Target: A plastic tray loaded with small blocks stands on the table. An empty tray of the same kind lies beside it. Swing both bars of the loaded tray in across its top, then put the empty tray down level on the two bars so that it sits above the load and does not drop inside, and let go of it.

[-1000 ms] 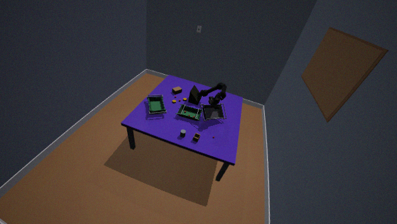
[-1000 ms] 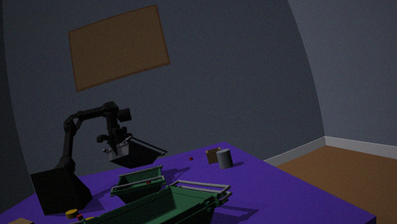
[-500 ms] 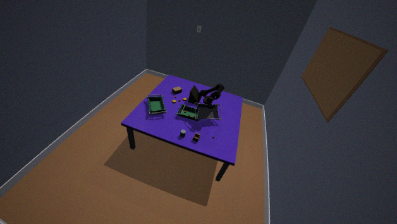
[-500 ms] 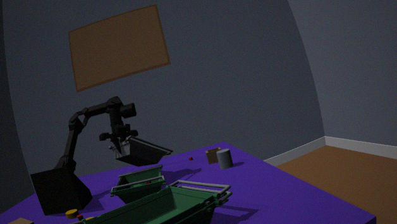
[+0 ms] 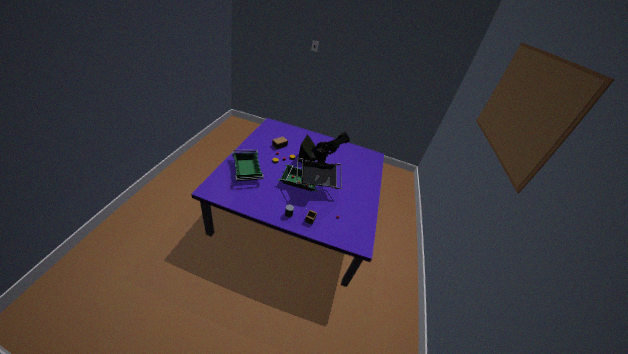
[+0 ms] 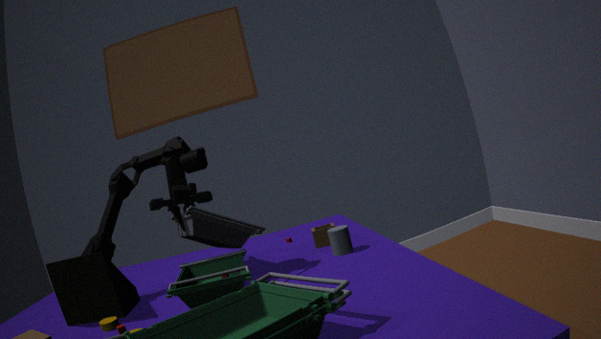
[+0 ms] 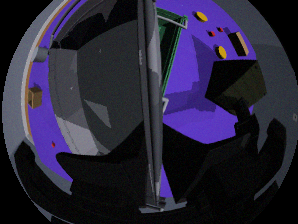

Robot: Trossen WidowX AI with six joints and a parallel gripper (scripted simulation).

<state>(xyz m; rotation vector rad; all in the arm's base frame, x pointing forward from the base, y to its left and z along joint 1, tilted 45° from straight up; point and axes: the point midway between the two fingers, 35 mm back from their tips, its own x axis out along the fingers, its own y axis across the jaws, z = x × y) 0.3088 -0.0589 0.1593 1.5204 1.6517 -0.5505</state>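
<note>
Right now the grey tray is 80 mm ahead of my gripper tip and 20 mm to the left of it. From my gripper tip the other things lie so: tan block (390 mm behind, 390 mm to the right, 130 mm below); red block (320 mm ahead, 220 mm to the left, 150 mm below).
</note>
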